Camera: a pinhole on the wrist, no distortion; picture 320 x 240 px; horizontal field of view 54.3 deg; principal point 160.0 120.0 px. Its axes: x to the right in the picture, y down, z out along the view. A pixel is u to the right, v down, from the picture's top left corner.
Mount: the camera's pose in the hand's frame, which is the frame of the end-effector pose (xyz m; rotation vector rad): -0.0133 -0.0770 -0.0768 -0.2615 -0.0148 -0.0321
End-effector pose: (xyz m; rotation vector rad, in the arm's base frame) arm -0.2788 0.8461 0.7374 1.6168 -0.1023 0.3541
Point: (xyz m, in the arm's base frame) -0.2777 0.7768 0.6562
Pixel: 124 46
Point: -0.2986 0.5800 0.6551
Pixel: 102 60
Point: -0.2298 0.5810 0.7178
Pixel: 177 98
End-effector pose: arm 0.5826 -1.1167 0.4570 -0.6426 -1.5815 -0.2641
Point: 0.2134 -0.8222 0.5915
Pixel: 291 94
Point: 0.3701 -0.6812 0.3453
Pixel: 165 228
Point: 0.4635 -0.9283 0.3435
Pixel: 111 219
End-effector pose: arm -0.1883 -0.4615 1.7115 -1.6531 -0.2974 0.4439
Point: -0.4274 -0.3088 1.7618
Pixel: 28 55
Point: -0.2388 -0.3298 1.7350
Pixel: 198 96
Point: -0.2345 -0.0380 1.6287
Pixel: 271 110
